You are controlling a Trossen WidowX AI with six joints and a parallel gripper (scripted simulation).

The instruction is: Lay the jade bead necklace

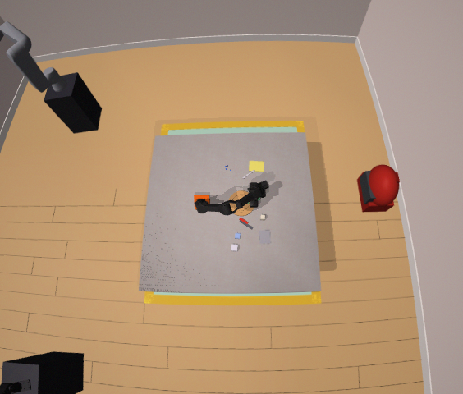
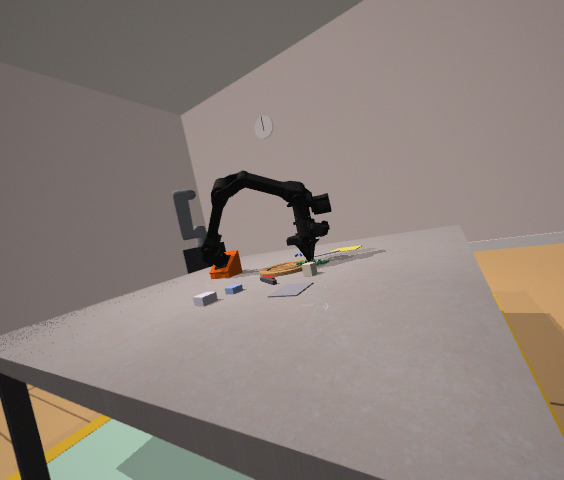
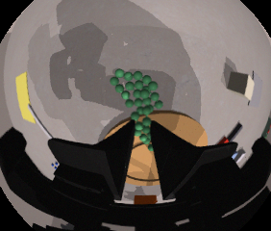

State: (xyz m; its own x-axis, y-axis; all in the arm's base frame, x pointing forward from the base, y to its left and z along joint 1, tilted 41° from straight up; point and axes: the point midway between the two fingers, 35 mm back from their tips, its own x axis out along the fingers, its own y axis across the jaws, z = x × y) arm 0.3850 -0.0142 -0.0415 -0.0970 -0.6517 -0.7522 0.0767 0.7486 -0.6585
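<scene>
Right now my gripper tip is 90 mm past the round wooden bead board, 20 mm to the left of it and 10 mm above it. Also, from my gripper tip: beige cube (150 mm to the right, 60 mm ahead); red-handled tool (180 mm to the right, 80 mm behind, 10 mm below); yellow sheet (280 mm to the left, 50 mm ahead, 20 mm below).
</scene>
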